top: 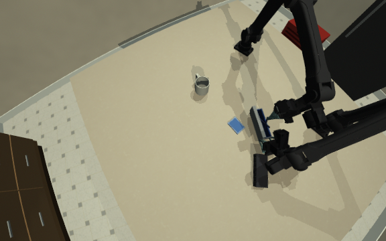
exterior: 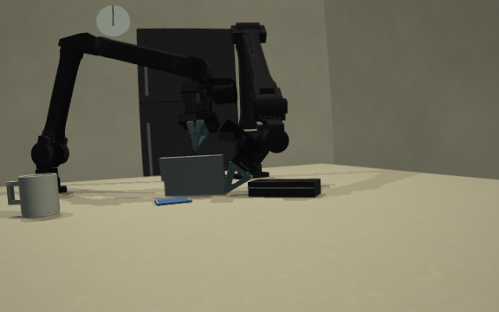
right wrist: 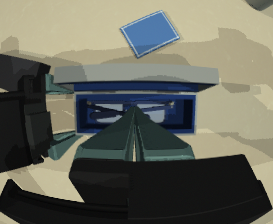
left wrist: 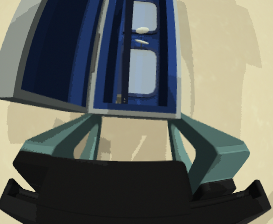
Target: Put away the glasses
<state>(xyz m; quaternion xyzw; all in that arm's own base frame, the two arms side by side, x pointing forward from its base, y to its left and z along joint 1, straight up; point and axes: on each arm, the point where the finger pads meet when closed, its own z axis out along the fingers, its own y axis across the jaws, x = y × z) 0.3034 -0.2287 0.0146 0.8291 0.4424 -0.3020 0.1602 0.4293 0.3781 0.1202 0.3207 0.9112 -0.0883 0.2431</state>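
The glasses case is 20 mm ahead of my right hand, 10 mm to the right of it and 70 mm below it. The rest, counted from my right hand: blue cloth 100 mm ahead, 70 mm to the right, 120 mm below; black box 160 mm ahead, 180 mm to the left, 100 mm below.
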